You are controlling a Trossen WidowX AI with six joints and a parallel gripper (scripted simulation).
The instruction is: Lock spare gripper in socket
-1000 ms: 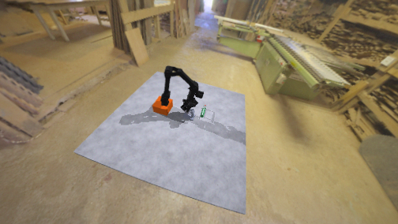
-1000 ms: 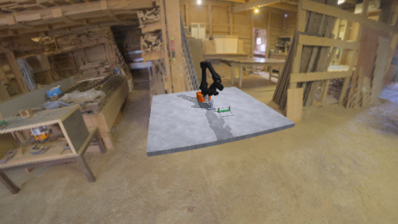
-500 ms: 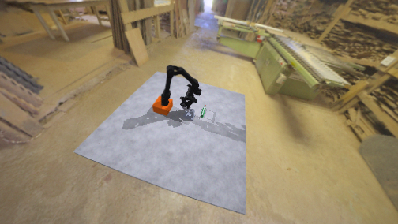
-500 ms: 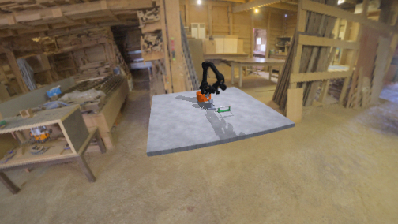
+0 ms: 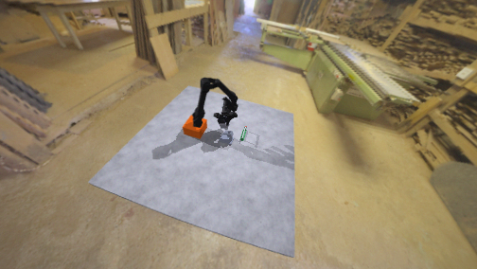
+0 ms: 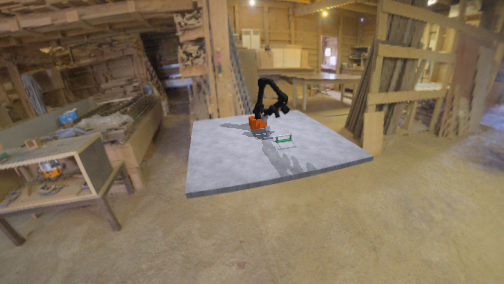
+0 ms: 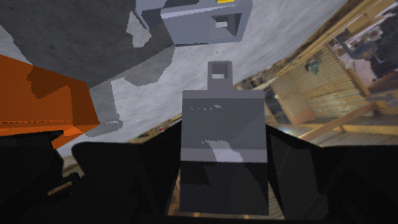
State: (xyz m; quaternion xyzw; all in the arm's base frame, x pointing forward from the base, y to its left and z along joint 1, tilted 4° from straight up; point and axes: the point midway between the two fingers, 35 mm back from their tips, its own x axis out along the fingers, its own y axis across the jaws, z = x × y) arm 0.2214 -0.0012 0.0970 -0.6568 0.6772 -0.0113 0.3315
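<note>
My gripper tip is 16 cm short of the green strip, 11 cm to the right of it and 15 cm above it. Round my gripper tip: grey mount (4 cm ahead, 2 cm to the left, 12 cm below); then spare gripper (1 cm to the left).
</note>
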